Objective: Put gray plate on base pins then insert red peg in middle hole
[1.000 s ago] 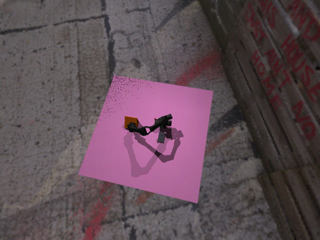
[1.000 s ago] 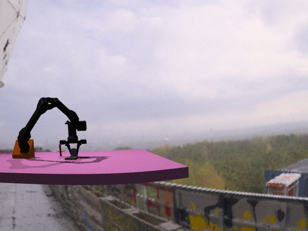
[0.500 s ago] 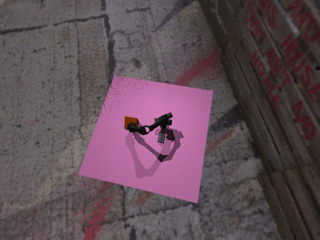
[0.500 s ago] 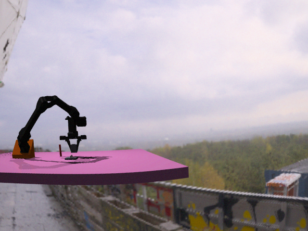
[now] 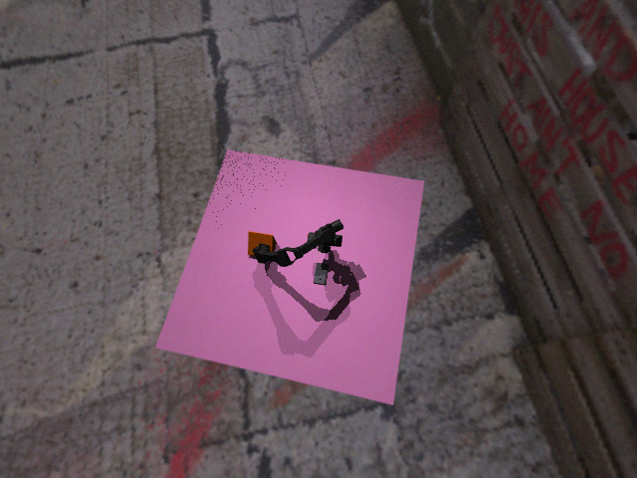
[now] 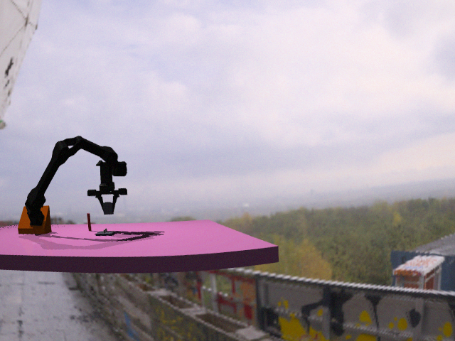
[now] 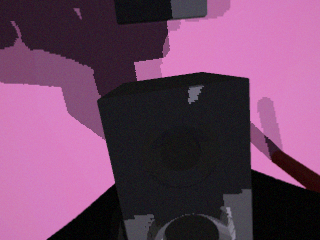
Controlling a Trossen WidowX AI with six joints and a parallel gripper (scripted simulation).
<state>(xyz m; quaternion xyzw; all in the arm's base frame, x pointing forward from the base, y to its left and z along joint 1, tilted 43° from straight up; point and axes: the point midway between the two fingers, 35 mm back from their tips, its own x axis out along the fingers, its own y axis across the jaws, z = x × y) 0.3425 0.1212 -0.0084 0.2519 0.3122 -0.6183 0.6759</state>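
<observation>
Right now the pin base is 15 cm to the right of my gripper tip and 7 cm below it. From my gripper tip the other things lie so: gray plate (3 cm above); then red peg (11 cm behind, 4 cm to the left, 4 cm below).
</observation>
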